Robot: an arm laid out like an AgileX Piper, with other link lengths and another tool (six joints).
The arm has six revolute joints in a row. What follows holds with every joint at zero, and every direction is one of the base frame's.
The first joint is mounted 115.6 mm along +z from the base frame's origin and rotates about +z.
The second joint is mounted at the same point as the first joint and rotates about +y.
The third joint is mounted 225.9 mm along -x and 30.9 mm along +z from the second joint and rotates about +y.
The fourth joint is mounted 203.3 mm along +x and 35.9 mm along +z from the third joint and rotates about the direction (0.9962, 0, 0.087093).
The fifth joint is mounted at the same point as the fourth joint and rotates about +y.
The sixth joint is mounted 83.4 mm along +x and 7.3 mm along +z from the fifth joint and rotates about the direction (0.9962, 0, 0.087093).
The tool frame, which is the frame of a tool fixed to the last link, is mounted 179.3 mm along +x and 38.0 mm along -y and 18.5 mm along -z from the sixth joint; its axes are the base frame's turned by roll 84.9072, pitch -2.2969 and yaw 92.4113 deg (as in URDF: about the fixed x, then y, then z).
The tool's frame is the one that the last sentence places.
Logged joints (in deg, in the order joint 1, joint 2, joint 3, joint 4, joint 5, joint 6), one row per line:
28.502 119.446 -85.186 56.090 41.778 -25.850
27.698 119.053 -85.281 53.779 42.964 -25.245
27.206 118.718 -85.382 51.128 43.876 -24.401
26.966 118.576 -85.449 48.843 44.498 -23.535
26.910 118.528 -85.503 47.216 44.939 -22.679
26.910 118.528 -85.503 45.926 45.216 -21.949
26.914 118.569 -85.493 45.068 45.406 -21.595
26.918 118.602 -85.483 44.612 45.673 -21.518
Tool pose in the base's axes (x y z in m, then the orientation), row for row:
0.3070 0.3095 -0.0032 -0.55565 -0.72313 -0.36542 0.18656
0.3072 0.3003 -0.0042 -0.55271 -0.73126 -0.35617 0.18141
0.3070 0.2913 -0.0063 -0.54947 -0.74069 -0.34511 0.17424
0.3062 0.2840 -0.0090 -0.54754 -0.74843 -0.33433 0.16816
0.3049 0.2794 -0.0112 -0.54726 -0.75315 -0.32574 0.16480
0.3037 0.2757 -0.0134 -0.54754 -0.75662 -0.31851 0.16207
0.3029 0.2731 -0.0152 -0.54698 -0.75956 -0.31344 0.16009
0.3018 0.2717 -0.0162 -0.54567 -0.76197 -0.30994 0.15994
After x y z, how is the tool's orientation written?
As a quaternion, x y z w.
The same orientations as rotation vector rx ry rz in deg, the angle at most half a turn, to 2 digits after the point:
-89.64 -116.66 -58.95
-89.42 -118.30 -57.62
-89.24 -120.30 -56.05
-89.23 -121.96 -54.48
-89.35 -122.96 -53.18
-89.53 -123.71 -52.08
-89.53 -124.33 -51.31
-89.33 -124.74 -50.74

